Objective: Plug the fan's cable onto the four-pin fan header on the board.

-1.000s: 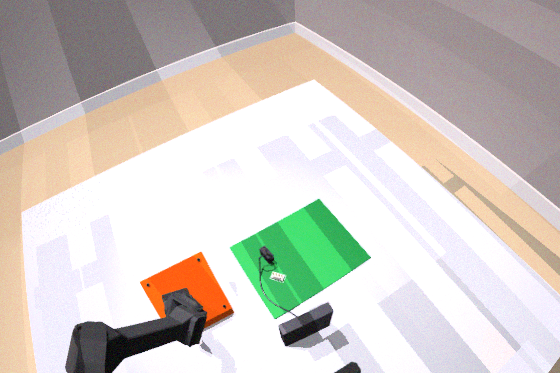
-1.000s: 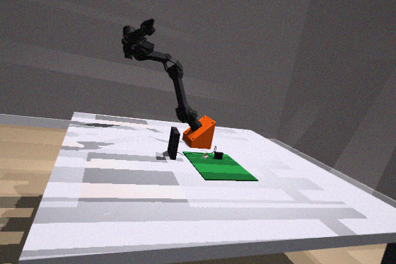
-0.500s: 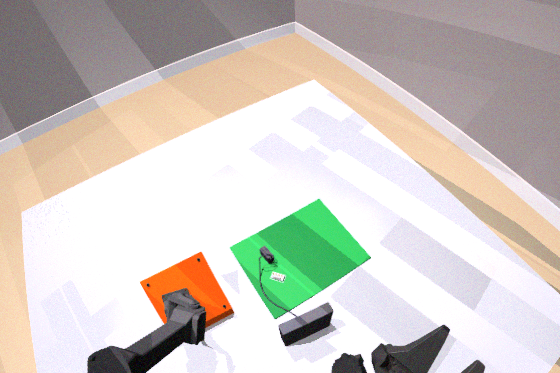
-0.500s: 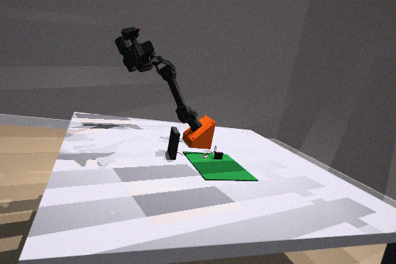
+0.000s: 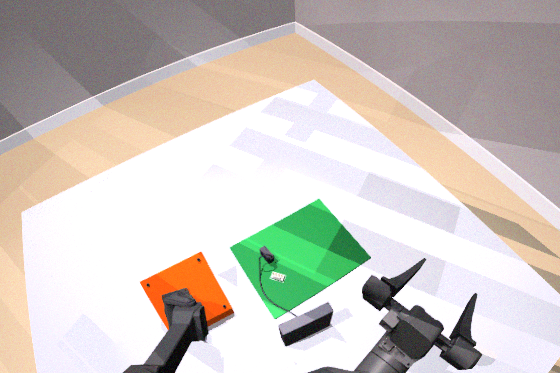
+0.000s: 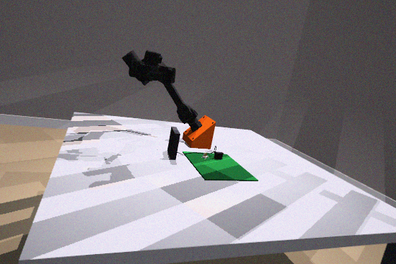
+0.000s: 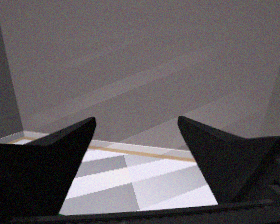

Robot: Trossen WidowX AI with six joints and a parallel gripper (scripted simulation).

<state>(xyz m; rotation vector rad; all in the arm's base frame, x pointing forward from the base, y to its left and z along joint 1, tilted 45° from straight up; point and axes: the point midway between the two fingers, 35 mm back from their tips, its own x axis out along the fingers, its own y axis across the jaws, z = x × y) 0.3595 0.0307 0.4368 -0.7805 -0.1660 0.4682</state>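
The dark plug lies 180 mm behind my gripper tip, 350 mm to the left of it and 360 mm below it. Round my gripper tip: dark fan block 180 mm behind, 130 mm to the left, 320 mm below; then green board 100 mm behind, 320 mm to the left, 390 mm below.
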